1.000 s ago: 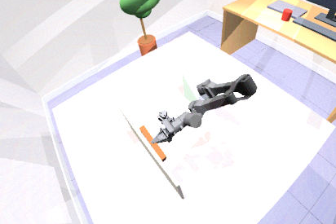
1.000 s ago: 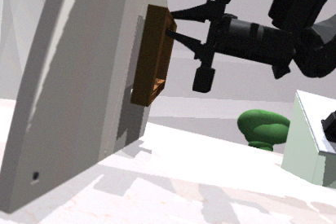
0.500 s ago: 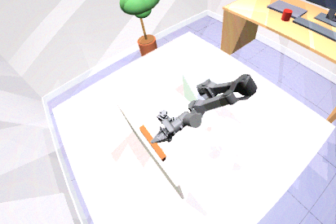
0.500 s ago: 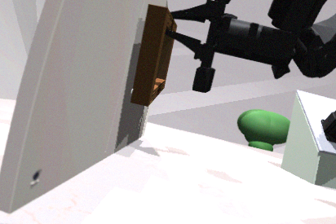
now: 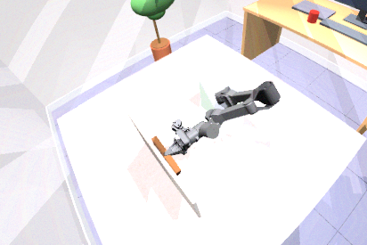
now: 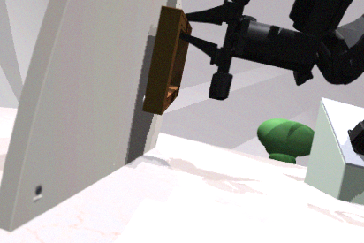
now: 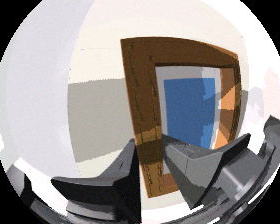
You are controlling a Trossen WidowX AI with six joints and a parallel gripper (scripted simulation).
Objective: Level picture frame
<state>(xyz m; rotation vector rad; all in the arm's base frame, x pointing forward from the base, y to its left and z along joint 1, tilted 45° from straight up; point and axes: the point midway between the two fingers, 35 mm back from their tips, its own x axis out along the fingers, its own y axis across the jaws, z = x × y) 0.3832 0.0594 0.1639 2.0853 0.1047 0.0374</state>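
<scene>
Now: the brown picture frame 5 cm below my gripper tip and 2 cm to the right of it. The rest, counted from my gripper tip: wall panel 6 cm below, 1 cm ahead.
</scene>
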